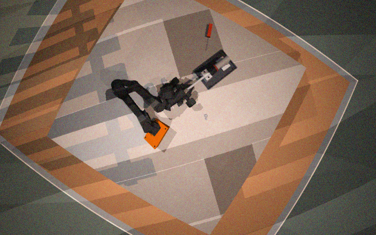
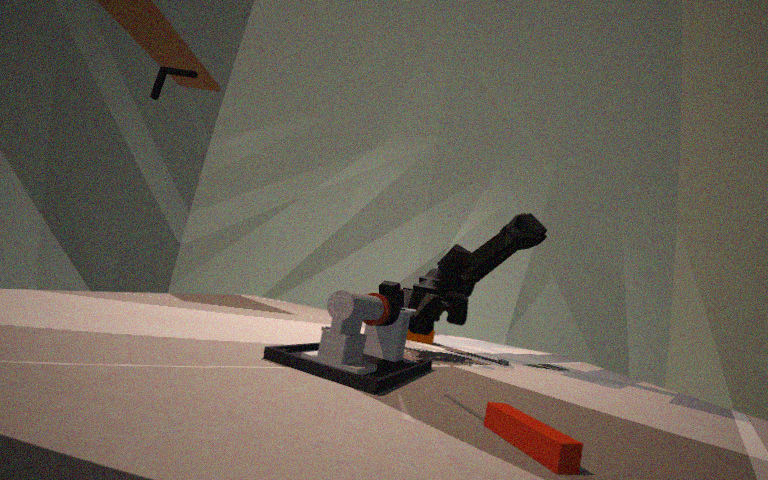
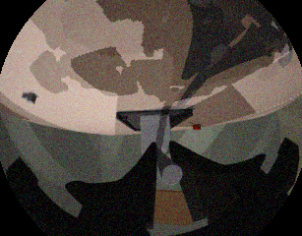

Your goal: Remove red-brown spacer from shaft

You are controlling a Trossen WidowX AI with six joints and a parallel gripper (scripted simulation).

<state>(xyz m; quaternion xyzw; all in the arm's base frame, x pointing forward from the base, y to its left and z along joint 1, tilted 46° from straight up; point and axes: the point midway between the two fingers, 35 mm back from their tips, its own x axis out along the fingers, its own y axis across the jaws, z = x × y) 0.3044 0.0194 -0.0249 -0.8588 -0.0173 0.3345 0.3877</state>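
Right now the light shaft is 6 cm ahead of my gripper tip, 2 cm to the right of it and 2 cm above it. Also, from my gripper tip: small grey piece: 18 cm to the right, 9 cm behind, 6 cm below; then dark spacer: 15 cm ahead, 4 cm to the right, 2 cm above; then red-brown spacer: 16 cm ahead, 4 cm to the right, 2 cm above.
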